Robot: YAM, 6 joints.
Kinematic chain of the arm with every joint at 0, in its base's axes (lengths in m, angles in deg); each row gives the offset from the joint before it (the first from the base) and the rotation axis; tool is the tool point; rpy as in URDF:
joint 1: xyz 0 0 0.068 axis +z
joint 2: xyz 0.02 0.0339 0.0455 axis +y
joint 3: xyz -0.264 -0.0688 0 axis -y
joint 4: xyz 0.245 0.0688 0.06 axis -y
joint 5: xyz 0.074 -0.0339 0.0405 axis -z
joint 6: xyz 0.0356 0 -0.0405 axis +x
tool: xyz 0 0 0 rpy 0 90 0
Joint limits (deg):
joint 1: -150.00..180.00
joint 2: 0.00..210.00
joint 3: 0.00..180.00
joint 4: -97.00..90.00
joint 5: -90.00..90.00
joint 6: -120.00..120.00
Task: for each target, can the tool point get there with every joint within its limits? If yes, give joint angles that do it. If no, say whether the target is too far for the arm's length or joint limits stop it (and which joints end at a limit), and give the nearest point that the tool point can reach.
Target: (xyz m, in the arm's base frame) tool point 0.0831 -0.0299 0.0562
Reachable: yes | joints -39.57 108.69 16.35 -47.59 -57.01 4.02
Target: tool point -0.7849 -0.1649 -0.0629
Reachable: no: too far | nearest point -0.6216 -0.0230 -0.0252 | short by 0.220 m
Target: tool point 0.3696 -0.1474 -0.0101
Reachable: yes | joints -21.00 142.78 54.16 67.27 8.33 -100.56
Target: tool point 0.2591 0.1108 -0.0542
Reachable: yes | joints 18.02 145.30 34.92 67.52 -45.10 -53.24
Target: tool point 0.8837 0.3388 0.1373
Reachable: no: too far | nearest point 0.6028 0.2311 0.1296 | short by 0.301 m
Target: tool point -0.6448 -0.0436 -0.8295
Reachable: no: too far | nearest point -0.4074 -0.0027 -0.3435 | short by 0.542 m
